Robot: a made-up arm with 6 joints.
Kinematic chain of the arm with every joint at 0, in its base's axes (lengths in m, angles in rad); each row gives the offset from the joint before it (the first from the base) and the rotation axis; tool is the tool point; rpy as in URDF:
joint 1: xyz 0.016 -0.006 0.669 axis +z
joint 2: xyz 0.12 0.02 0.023 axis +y
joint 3: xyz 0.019 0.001 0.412 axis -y
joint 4: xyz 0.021 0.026 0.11 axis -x
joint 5: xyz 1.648 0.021 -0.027 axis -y
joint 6: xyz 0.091 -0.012 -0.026 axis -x
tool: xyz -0.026 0.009 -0.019 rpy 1.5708 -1.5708 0
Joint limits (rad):
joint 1: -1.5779..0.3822
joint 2: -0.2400..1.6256
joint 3: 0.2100..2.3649
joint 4: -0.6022..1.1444
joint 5: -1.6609..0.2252
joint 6: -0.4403..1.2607
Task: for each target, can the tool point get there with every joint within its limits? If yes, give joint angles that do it. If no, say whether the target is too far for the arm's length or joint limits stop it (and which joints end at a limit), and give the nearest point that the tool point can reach.
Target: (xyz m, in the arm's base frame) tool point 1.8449 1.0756 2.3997
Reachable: no: too far | nearest point 1.6063 0.7369 2.0999 | short by 0.511 m
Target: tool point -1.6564 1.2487 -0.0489
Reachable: no: joint limits stop it (at a limit: joint 2, joint 3, joint 4, joint 5, joint 6) | nearest point -1.1001 0.8313 1.8583 | short by 2.030 m
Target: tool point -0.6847 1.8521 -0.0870
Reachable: no: joint limits stop it (at a limit: joint 2, joint 3, joint 4, joint 5, joint 6) | nearest point -0.4763 1.2995 1.8583 | short by 2.033 m
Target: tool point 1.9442 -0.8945 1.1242
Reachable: yes | joints -0.4784 1.0207 1.1515 -0.4412 -1.1083 0.5243
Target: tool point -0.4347 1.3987 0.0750
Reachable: no: joint limits stop it (at a limit: joint 2, joint 3, joint 4, joint 5, joint 6) | nearest point -0.4103 1.3226 1.8583 | short by 1.785 m
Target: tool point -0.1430 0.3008 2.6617
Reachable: yes | joints -0.8305 0.0864 1.9606 -0.4479 -1.3292 0.9480
